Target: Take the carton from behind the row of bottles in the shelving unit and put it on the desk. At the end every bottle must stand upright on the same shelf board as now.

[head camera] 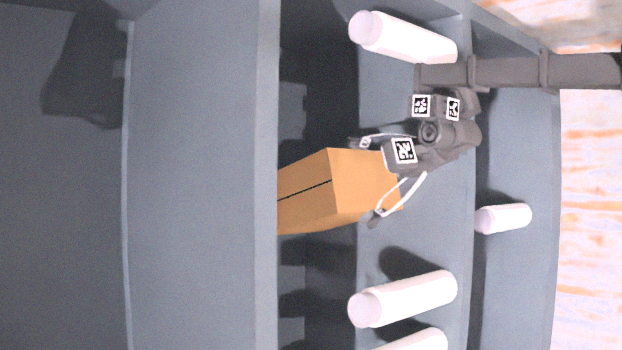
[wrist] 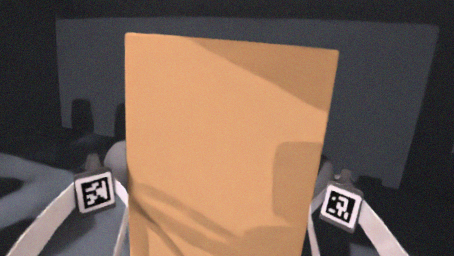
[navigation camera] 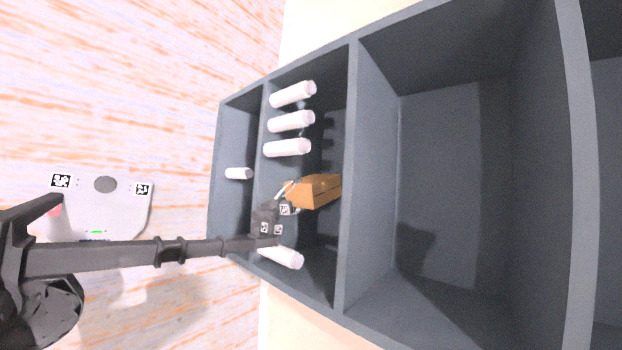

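Seen in the pictures: gripper, between the fingertips: (head camera: 354,185) (wrist: 219,165) (navigation camera: 302,193); robot's base, origin of its link: (navigation camera: 105,183).
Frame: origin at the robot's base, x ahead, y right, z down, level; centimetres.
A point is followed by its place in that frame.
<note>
The orange carton (head camera: 345,180) @[x 6.9, y 66.1, z -68.3 cm] (navigation camera: 320,190) @[x 10.4, y 71.4, z -71.4 cm] (wrist: 230,110) @[x 6.6, y 66.2, z -67.5 cm] stands upright in the middle compartment of the grey shelving unit, in the gap of the bottle row. In the head view its top is partly hidden by the board above. My gripper (head camera: 367,181) @[x 8.2, y 69.3, z -62.6 cm] (navigation camera: 298,195) @[x 8.2, y 69.3, z -62.6 cm] (wrist: 219,165) @[x 8.2, y 69.3, z -62.6 cm] is shut on the carton, with one fingertip against each side. Whether the carton touches the board cannot be told. One white bottle (head camera: 410,40) @[x -17.4, y 52.9, z -68.3 cm] (navigation camera: 282,256) @[x -17.3, y 52.9, z -71.0 cm] stands beside my arm. Other white bottles (head camera: 410,297) @[x 24.4, y 49.1, z -68.1 cm] (navigation camera: 286,147) @[x 24.8, y 48.9, z -69.1 cm] stand upright beyond the carton on the same board. The desk does not show.
My telescoping arm (head camera: 510,71) @[x -10.3, y 31.5, z -74.4 cm] (navigation camera: 200,247) @[x -9.6, y 20.3, z -74.6 cm] reaches into the compartment close beside the one bottle. A shorter white bottle (head camera: 505,218) @[x 14.9, y 54.5, z -24.6 cm] (navigation camera: 238,173) @[x 14.9, y 54.6, z -25.0 cm] stands in the compartment below. The edge of the board above (head camera: 267,175) @[x 4.7, y 49.6, z -97.3 cm] (navigation camera: 347,175) @[x 14.1, y 48.8, z -97.4 cm] runs over the carton. My base (navigation camera: 120,200) @[x -5.7, y 6.0, z -16.0 cm] is on the floor.
</note>
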